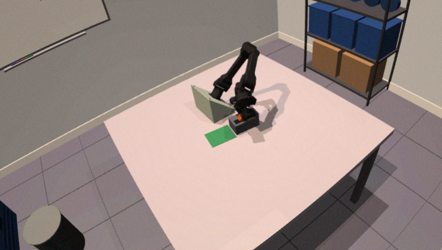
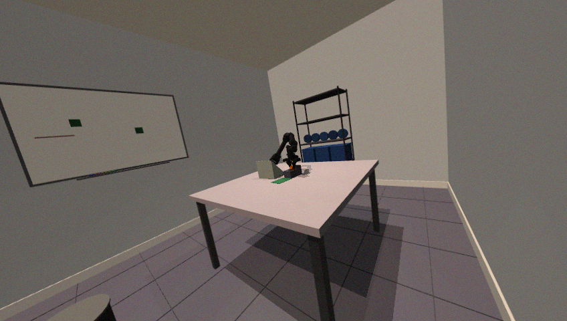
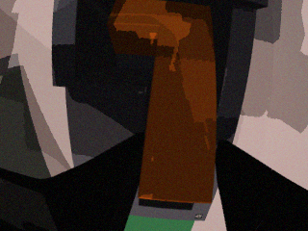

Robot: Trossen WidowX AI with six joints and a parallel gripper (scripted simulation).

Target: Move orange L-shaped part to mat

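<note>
The orange L-shaped part lies 2 cm behind my gripper tip, 3 cm to the left of it and 3 cm below it. Round my gripper tip: green mat: 3 cm behind, 14 cm to the right, 8 cm below.
</note>
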